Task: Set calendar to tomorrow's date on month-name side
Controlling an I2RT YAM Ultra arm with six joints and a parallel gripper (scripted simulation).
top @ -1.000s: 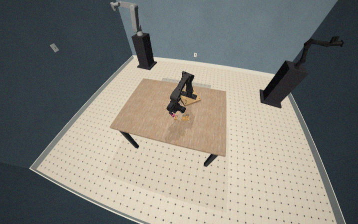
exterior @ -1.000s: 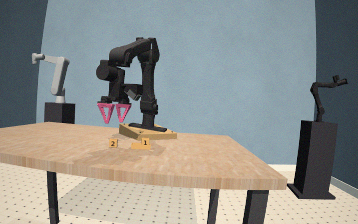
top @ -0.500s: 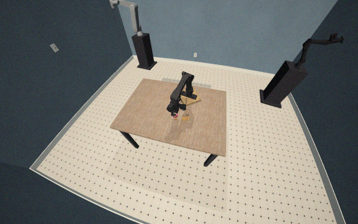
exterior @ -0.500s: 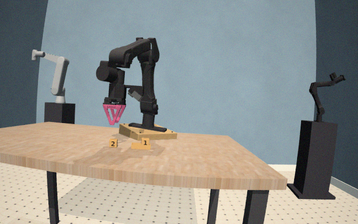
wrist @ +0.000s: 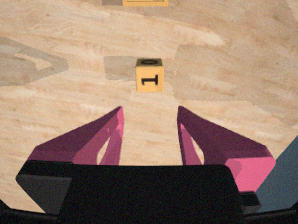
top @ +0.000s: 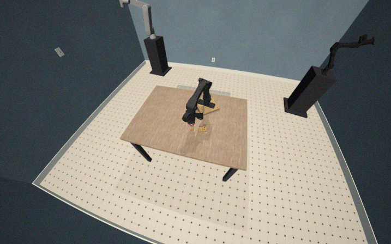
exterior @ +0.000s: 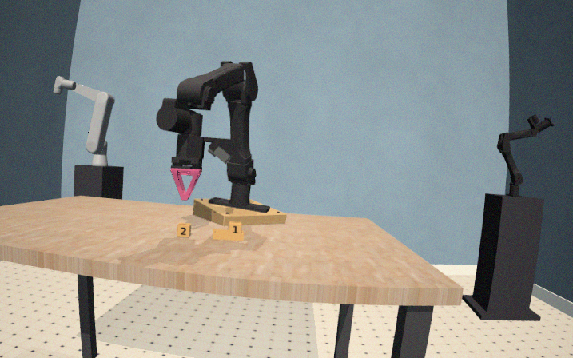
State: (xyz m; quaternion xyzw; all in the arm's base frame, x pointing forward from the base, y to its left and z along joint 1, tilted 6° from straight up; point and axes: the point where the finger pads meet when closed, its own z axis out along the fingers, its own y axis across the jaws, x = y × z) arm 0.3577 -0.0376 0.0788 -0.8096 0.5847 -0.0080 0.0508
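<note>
My gripper is now 80 mm above the digit cube. Also, from my hand: tan tray: 40 mm behind, 100 mm to the left, 90 mm below.
</note>
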